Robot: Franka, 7 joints.
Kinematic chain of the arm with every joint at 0, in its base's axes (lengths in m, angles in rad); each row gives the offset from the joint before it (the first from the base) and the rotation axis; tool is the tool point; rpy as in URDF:
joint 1: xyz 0 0 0.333 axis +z
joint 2: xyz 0 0 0 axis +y
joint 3: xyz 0 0 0.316 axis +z
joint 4: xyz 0.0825 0 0 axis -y
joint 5: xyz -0.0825 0 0.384 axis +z
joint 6: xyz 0 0 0 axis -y
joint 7: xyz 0.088 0 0 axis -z
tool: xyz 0 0 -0.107 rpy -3.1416 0 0
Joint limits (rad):
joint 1: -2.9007..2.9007
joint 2: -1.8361..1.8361
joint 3: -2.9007..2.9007
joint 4: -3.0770..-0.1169
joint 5: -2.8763..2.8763
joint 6: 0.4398..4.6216
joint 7: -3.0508..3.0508
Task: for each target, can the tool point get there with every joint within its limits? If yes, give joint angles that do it. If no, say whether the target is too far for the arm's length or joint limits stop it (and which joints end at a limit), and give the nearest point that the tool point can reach.
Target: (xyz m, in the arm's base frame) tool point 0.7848 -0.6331 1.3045
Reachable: no: too far | nearest point 0.4808 -0.3879 0.9282 | short by 0.542 m
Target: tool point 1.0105 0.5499 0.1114
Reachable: no: too far | nearest point 0.7399 0.4027 0.1707 | short by 0.314 m
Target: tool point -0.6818 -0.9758 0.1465
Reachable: no: too far | nearest point -0.4854 -0.6948 0.2002 | short by 0.347 m
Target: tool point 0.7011 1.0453 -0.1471
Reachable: no: too far | nearest point 0.4465 0.6657 0.0273 | short by 0.489 m
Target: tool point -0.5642 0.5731 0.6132
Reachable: yes | joints -1.1267 -1.0053 -2.1806 -0.6126 -1.3853 2.5331 -1.0636
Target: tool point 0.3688 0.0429 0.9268
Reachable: yes | joints 1.5110 0.3053 -2.0782 -0.7454 0.5811 0.9800 0.7460
